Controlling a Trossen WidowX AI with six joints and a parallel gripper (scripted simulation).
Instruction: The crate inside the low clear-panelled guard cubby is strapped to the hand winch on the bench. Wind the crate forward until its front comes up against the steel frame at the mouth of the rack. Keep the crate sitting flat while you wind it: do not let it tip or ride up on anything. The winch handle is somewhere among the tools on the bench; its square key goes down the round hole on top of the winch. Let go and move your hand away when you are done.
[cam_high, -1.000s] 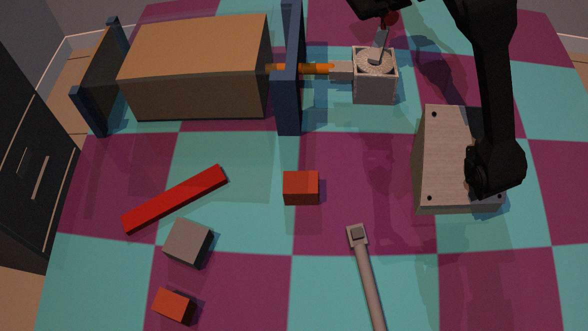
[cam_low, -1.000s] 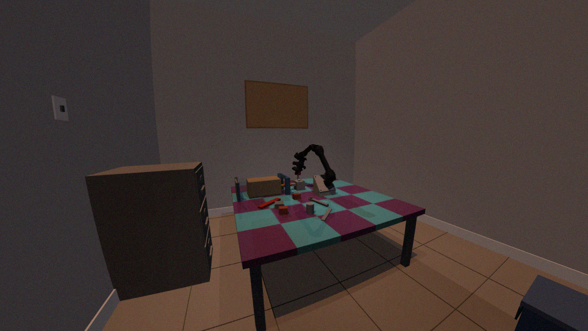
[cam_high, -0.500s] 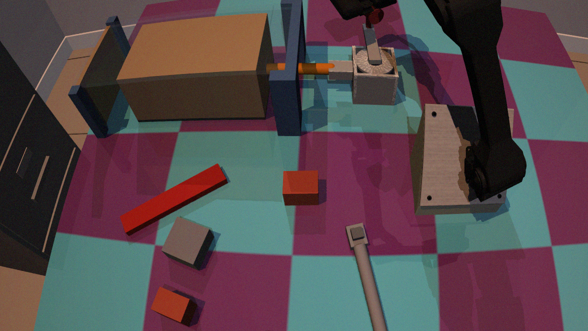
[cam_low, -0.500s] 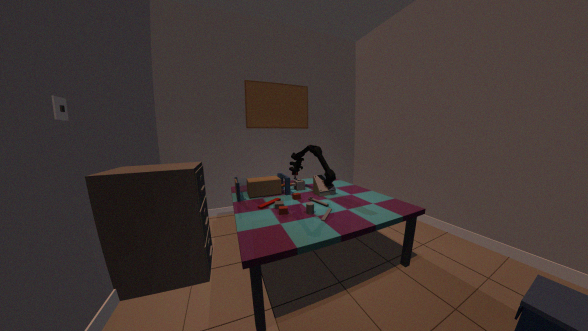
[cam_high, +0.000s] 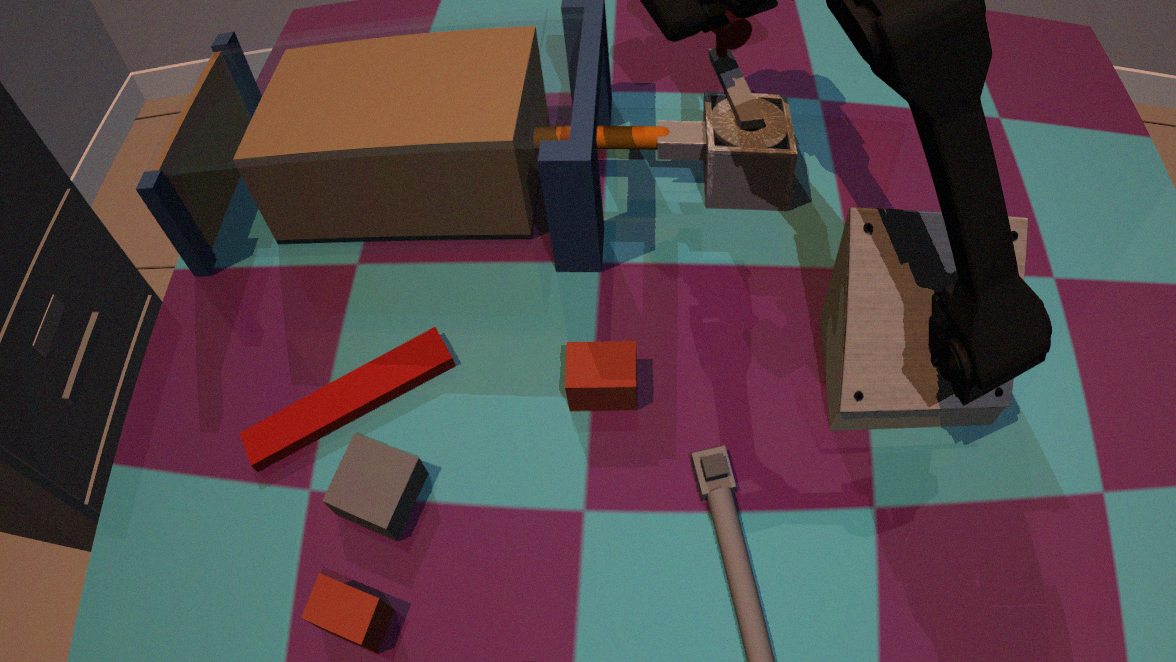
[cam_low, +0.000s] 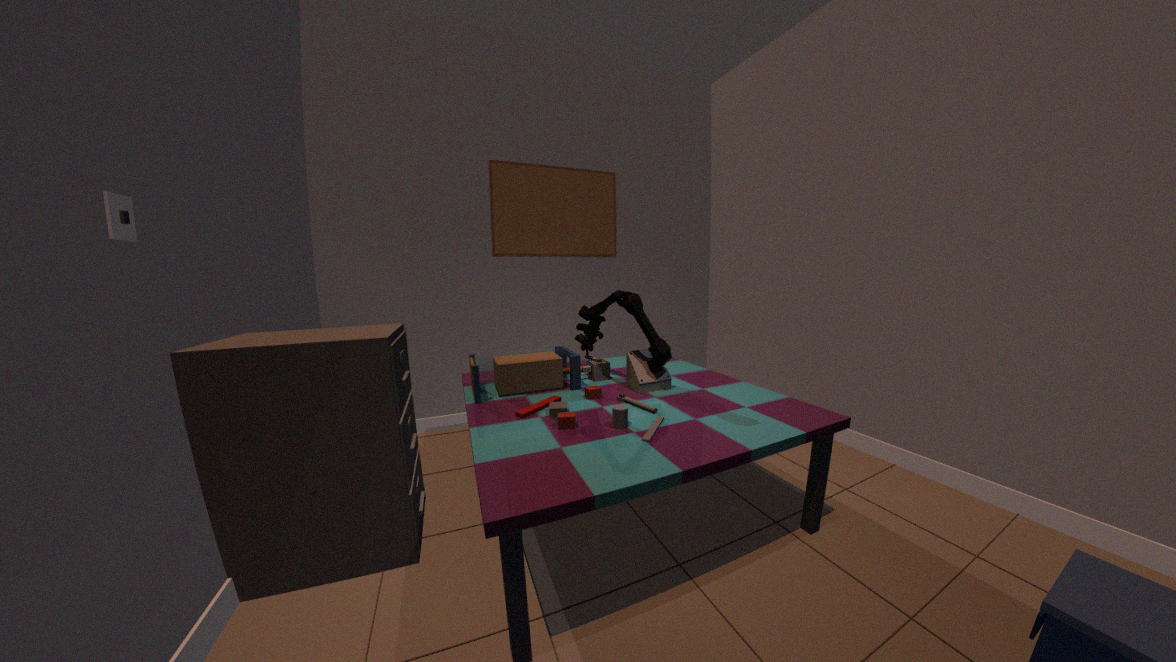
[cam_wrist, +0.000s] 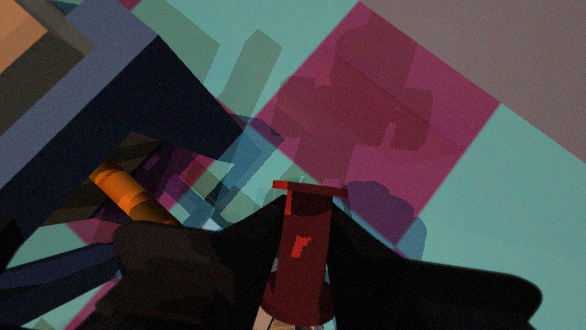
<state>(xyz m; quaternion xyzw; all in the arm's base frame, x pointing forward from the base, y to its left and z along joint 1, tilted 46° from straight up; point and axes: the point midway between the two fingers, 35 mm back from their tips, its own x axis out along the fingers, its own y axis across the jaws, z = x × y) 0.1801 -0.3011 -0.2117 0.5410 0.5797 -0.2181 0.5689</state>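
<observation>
The grey crank handle is 10 mm behind my gripper tip, 50 mm to the left of it and 30 mm below it. Also, from my gripper tip: blue steel frame: 130 mm ahead, 100 mm to the left, 30 mm below; then red knob: 10 mm behind, 10 mm to the left; then grey winch: 40 mm behind, 110 mm to the left, 100 mm below.
</observation>
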